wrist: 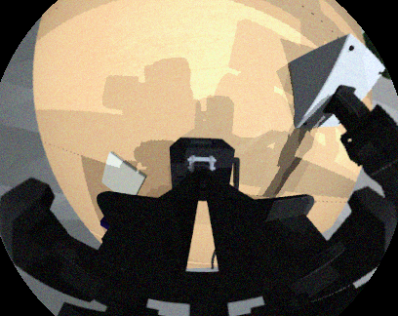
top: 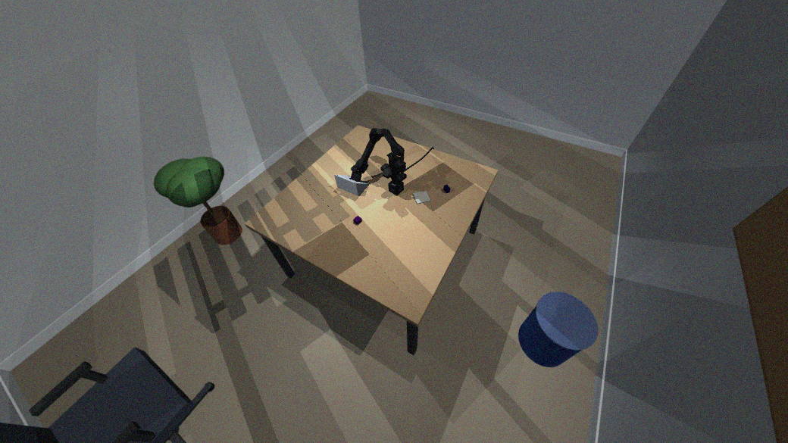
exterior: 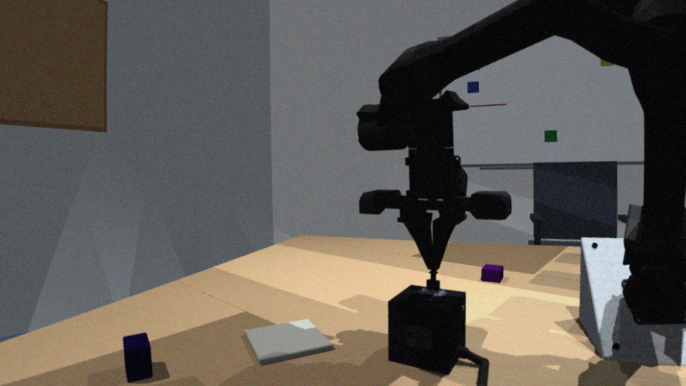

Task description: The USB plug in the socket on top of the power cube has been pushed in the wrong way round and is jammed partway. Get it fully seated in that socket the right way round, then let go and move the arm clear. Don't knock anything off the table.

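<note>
My gripper tip is now 2 cm above the USB plug. Round my gripper tip: dark blue block: 33 cm ahead, 16 cm to the left, 9 cm below; flat pad: 20 cm ahead, 10 cm below, 3 cm to the left; USB socket: 4 cm below.
</note>
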